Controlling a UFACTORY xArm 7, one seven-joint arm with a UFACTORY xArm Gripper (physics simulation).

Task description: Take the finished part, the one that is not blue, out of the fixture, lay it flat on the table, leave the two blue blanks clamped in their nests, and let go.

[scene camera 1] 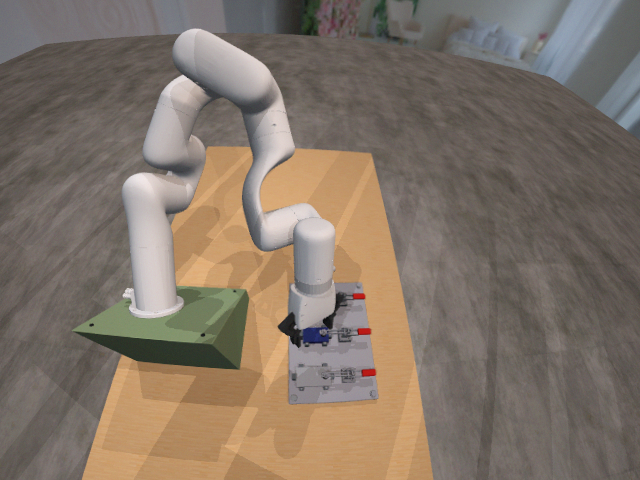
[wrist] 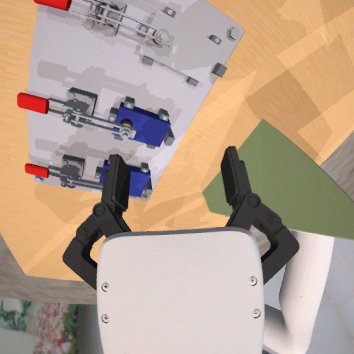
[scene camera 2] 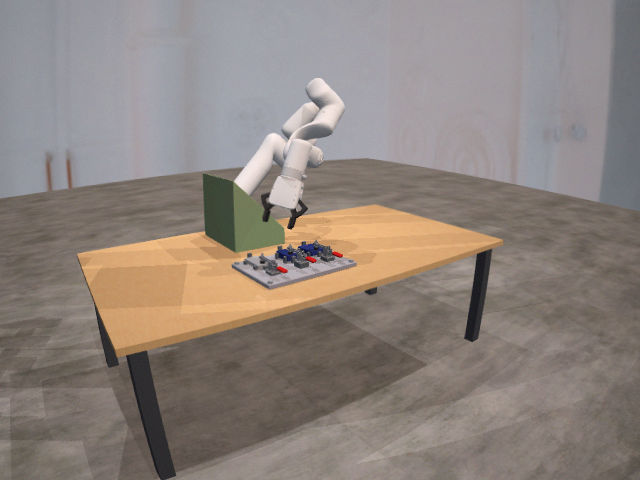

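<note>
The finished part, a flat light grey plate, lies in the fixture's end nest, nearest the camera in scene camera 1. Its clamp arm reaches over it. One blue blank sits in the middle nest under its clamp. The other blue blank sits in the far nest, hidden behind the gripper in scene camera 1 and partly behind a finger in the wrist view. The grey fixture plate lies on the table. My gripper is open and empty, above the fixture's robot side.
Red clamp handles stick out on the fixture side away from the robot base. The green wedge-shaped base stands on the wooden table, across a gap from the fixture.
</note>
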